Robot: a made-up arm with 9 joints. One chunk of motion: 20 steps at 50 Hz.
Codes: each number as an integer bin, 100 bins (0 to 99) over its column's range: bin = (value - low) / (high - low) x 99, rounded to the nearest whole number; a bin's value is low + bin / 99 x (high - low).
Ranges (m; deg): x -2.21..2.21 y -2.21..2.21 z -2.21..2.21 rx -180..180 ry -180..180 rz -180..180
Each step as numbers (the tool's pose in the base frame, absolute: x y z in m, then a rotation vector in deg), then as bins.
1 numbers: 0.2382 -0.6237 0.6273 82.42 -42.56 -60.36
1 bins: 55 36 64 72 38 33
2 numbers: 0.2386 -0.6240 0.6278 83.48 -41.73 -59.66
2 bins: 55 36 64 72 38 33
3 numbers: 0.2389 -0.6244 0.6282 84.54 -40.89 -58.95
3 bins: 55 36 64 73 38 33
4 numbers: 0.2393 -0.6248 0.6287 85.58 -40.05 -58.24
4 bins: 55 36 64 73 38 33
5 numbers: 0.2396 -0.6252 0.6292 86.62 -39.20 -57.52
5 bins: 55 35 64 73 39 34
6 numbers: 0.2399 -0.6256 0.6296 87.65 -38.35 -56.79
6 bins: 55 35 64 74 39 34
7 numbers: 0.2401 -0.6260 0.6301 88.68 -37.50 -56.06
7 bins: 55 35 64 74 39 34
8 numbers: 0.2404 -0.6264 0.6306 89.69 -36.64 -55.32
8 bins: 55 35 64 74 39 34
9 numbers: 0.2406 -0.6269 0.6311 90.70 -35.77 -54.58
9 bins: 55 35 64 74 40 34
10 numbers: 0.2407 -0.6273 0.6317 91.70 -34.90 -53.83
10 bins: 55 35 64 75 40 35
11 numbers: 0.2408 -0.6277 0.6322 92.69 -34.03 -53.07
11 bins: 55 35 64 75 40 35
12 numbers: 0.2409 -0.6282 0.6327 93.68 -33.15 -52.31
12 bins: 55 35 64 75 40 35
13 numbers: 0.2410 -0.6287 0.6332 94.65 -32.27 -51.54
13 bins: 55 35 64 76 41 35
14 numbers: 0.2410 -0.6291 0.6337 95.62 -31.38 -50.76
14 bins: 55 35 64 76 41 36
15 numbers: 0.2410 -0.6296 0.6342 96.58 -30.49 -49.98
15 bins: 55 35 64 76 41 36
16 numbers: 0.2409 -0.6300 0.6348 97.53 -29.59 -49.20
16 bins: 55 35 64 76 41 36
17 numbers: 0.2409 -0.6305 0.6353 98.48 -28.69 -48.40
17 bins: 55 35 64 77 42 36
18 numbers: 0.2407 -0.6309 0.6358 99.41 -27.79 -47.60
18 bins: 55 35 64 77 42 36
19 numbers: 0.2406 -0.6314 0.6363 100.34 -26.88 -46.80
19 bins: 55 35 64 77 42 37
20 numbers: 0.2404 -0.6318 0.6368 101.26 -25.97 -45.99
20 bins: 55 35 64 77 42 37
